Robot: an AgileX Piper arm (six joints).
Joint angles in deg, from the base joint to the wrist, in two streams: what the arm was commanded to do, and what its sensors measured. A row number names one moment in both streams.
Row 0, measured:
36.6 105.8 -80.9 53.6 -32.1 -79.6
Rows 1 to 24, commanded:
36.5 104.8 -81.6 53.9 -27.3 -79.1
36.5 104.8 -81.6 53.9 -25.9 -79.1
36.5 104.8 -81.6 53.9 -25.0 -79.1
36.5 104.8 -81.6 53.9 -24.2 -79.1
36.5 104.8 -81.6 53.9 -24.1 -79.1
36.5 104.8 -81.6 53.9 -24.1 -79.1
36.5 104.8 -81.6 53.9 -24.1 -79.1
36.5 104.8 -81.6 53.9 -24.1 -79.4
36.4 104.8 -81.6 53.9 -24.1 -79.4
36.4 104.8 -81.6 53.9 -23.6 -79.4
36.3 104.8 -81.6 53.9 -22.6 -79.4
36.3 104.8 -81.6 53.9 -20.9 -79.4
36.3 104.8 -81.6 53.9 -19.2 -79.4
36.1 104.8 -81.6 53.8 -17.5 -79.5
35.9 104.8 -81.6 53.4 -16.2 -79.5
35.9 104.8 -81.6 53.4 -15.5 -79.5
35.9 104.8 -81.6 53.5 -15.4 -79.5
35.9 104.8 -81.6 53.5 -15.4 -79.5
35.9 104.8 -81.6 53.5 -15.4 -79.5
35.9 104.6 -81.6 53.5 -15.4 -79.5
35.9 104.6 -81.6 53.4 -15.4 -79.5
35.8 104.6 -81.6 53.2 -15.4 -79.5
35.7 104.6 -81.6 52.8 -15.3 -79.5
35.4 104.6 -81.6 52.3 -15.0 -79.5
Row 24, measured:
36.5 105.4 -81.3 53.7 -15.6 -79.5
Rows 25 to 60, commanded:
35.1 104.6 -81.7 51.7 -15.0 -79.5
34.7 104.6 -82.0 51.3 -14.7 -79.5
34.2 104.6 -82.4 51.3 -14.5 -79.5
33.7 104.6 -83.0 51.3 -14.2 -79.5
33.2 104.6 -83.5 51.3 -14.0 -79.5
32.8 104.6 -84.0 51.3 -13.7 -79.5
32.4 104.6 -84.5 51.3 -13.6 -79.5
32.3 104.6 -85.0 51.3 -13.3 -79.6
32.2 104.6 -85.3 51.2 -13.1 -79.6
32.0 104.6 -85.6 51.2 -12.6 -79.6
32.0 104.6 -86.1 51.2 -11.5 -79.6
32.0 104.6 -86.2 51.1 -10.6 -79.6
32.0 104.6 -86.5 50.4 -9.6 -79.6
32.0 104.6 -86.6 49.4 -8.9 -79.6
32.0 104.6 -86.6 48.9 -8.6 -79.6
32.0 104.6 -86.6 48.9 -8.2 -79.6
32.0 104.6 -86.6 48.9 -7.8 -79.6
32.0 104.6 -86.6 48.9 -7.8 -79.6
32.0 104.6 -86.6 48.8 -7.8 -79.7
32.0 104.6 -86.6 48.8 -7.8 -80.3
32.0 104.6 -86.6 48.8 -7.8 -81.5
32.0 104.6 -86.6 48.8 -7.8 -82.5
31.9 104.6 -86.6 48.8 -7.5 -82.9
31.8 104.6 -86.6 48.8 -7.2 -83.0
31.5 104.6 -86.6 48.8 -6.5 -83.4
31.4 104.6 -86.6 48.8 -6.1 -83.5
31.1 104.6 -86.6 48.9 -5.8 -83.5
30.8 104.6 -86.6 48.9 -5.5 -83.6
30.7 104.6 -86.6 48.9 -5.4 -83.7
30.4 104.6 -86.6 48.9 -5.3 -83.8
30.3 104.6 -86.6 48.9 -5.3 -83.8
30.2 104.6 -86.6 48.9 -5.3 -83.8
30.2 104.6 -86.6 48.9 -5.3 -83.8
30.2 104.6 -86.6 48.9 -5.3 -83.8
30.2 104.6 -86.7 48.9 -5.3 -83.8
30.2 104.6 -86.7 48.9 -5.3 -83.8
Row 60, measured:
30.7 105.3 -86.1 49.1 -5.3 -83.1
